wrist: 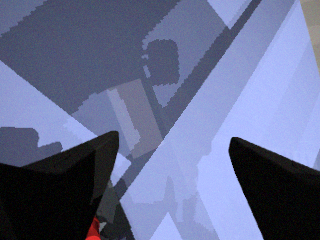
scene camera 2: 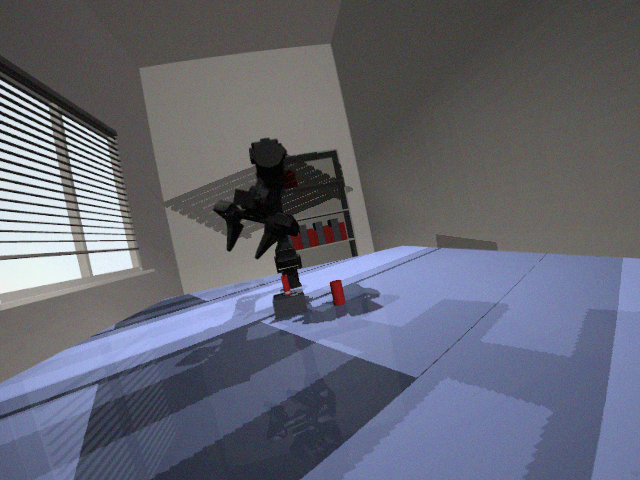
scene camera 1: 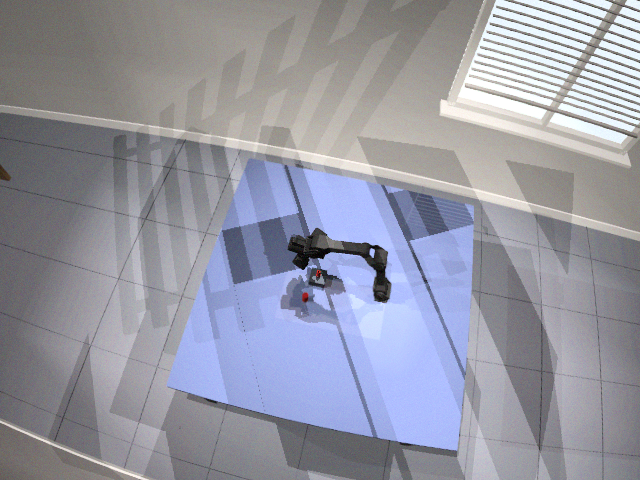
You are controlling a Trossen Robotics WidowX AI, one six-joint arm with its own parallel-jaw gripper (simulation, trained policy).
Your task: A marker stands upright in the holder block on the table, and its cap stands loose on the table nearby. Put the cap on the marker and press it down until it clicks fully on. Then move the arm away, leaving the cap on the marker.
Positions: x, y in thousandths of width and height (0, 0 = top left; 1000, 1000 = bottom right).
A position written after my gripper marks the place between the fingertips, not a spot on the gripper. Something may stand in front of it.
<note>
I see my gripper (scene camera 2: 379, 530).
My gripper shows as well in the wrist view (wrist: 545, 590).
</note>
